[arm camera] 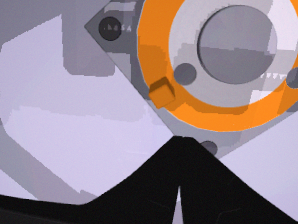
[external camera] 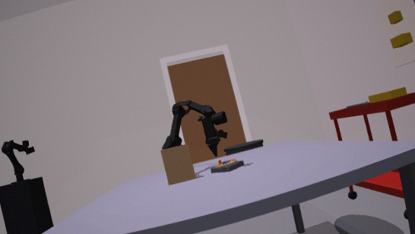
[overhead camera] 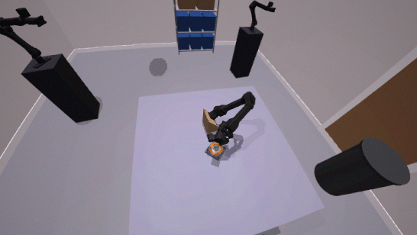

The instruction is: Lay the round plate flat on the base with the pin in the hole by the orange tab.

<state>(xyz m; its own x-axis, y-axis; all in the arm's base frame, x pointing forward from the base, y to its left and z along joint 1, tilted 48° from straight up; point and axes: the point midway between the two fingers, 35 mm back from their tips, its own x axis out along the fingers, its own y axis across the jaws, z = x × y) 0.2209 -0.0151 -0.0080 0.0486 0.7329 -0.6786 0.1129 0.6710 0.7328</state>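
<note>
The dark grey base lies 40 mm ahead of my gripper tip, 30 mm to the right of it and 50 mm below it.
</note>
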